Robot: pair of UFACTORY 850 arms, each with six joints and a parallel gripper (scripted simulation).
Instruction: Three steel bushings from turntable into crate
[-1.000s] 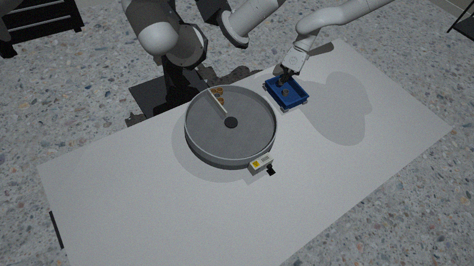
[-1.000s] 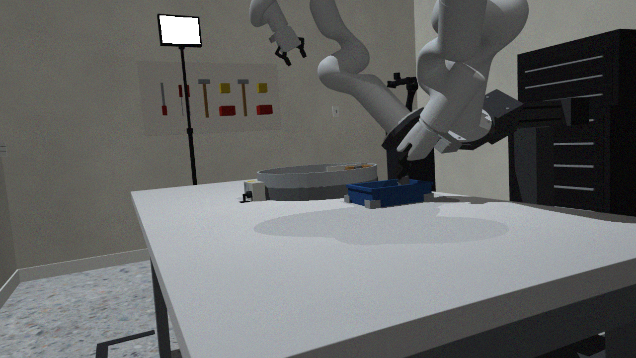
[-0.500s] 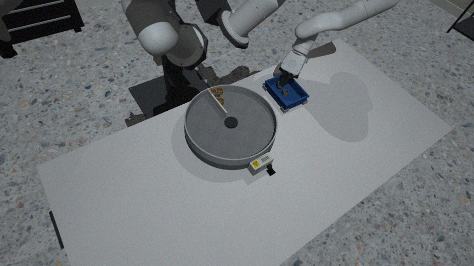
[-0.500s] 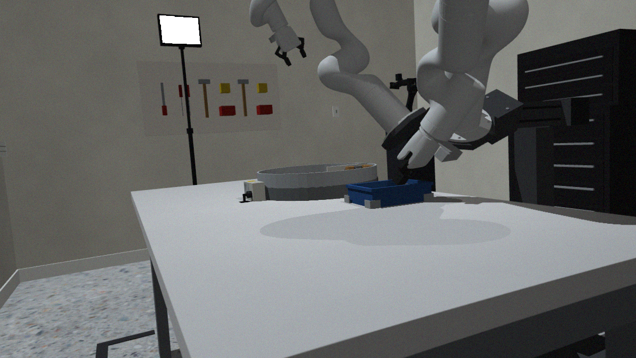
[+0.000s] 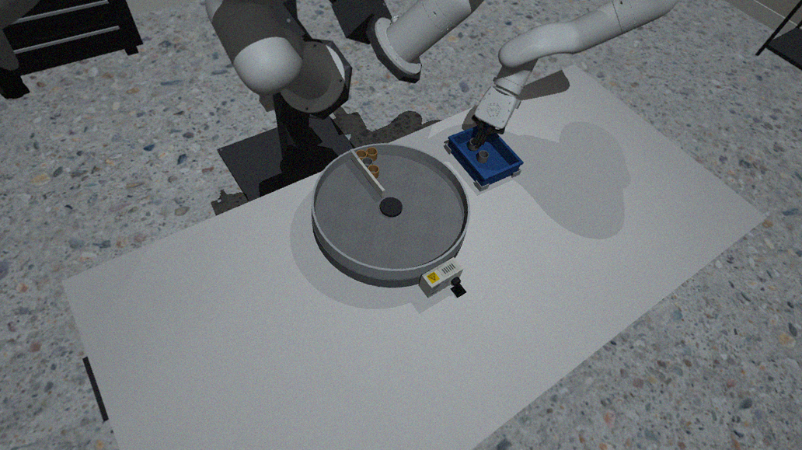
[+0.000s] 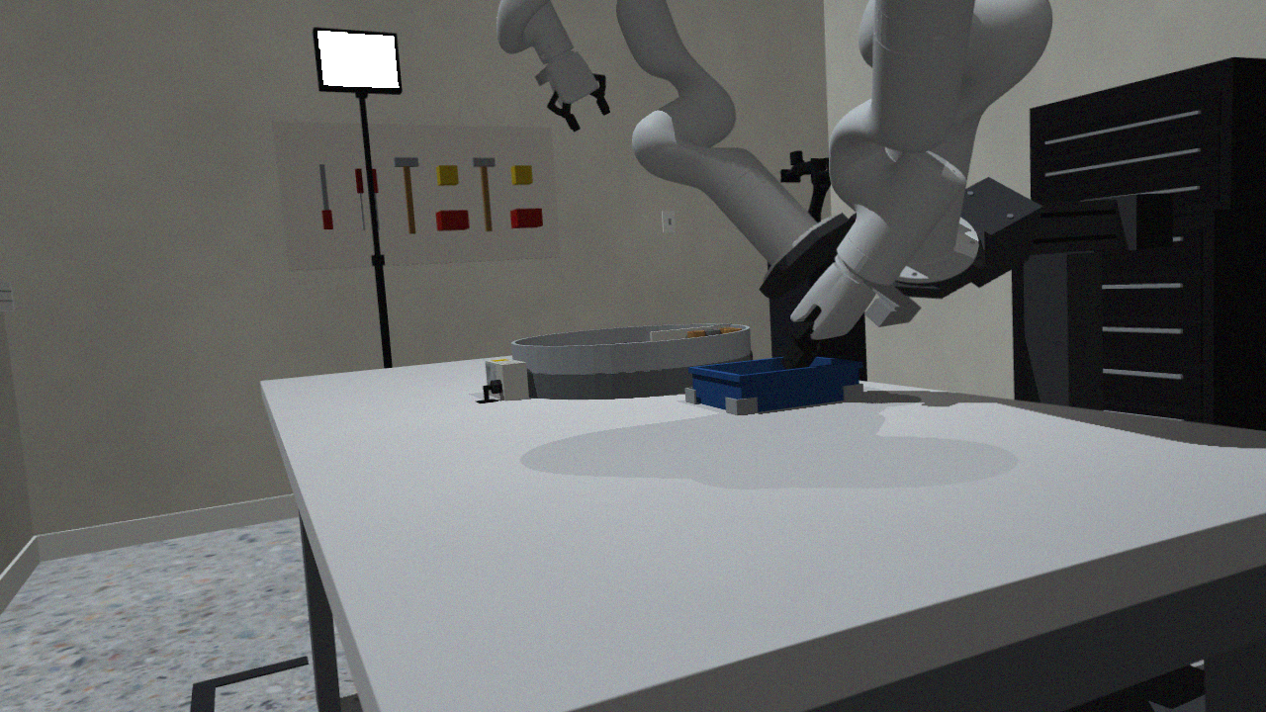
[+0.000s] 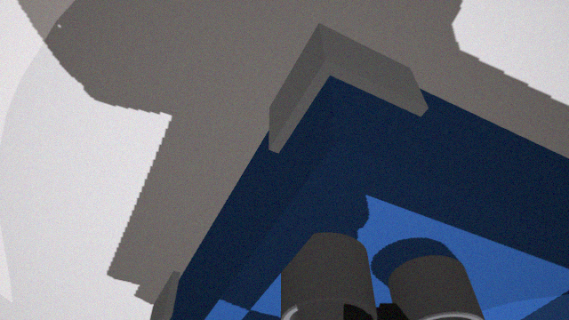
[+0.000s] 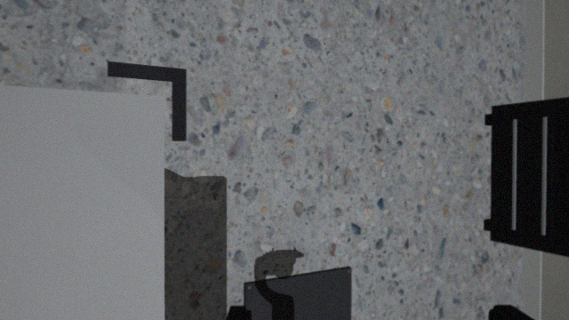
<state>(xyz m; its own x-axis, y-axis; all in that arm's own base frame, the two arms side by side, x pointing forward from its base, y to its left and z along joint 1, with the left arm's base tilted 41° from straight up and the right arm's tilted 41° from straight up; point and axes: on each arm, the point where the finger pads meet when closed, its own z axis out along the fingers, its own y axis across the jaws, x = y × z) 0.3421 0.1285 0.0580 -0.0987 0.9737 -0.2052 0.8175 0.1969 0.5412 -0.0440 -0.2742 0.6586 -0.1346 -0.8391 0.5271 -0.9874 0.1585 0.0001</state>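
Observation:
Right now my left hand is 4 cm short of the blue crate, 1 cm to the left of it and 3 cm above it.

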